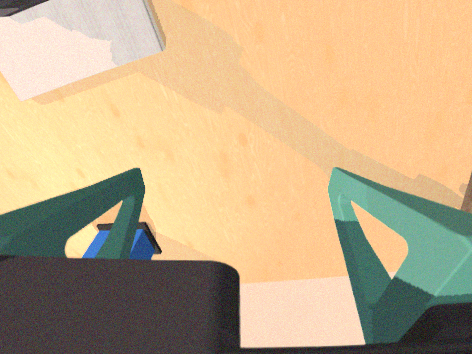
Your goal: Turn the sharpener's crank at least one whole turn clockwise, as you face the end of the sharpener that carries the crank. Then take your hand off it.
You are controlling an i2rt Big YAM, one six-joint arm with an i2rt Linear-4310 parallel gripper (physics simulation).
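Frame: origin at the arm's base, x right, y ahead, z up, level; millimetres.
Seen in the pictures: gripper, fingertip midpoint: [236, 178].
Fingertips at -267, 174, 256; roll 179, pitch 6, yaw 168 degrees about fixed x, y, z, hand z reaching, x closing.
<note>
A point is followed by its place in that frame, as x, y, z.
My gripper [236, 178] @(-267, 174, 256) is open and empty, its two green fingers wide apart above the wooden table [280, 210] @(-265, 455, -14). A small part of a blue thing [143, 246] @(39, 498, 20) with a dark edge shows low on the left, behind and beside the left finger. It may be the sharpener, but most of it is hidden by the finger and the dark gripper body. I cannot make out a crank on it. No contact between the fingers and the blue thing can be made out.
A grey, flat-topped block [135, 35] @(-119, 111, 3) lies at the upper left, partly in bright light, with something black [22, 7] @(11, 42, 16) at the corner beyond it. A brown thing [468, 196] shows at the right edge. A pale surface [300, 312] lies beyond the table's edge at the bottom.
</note>
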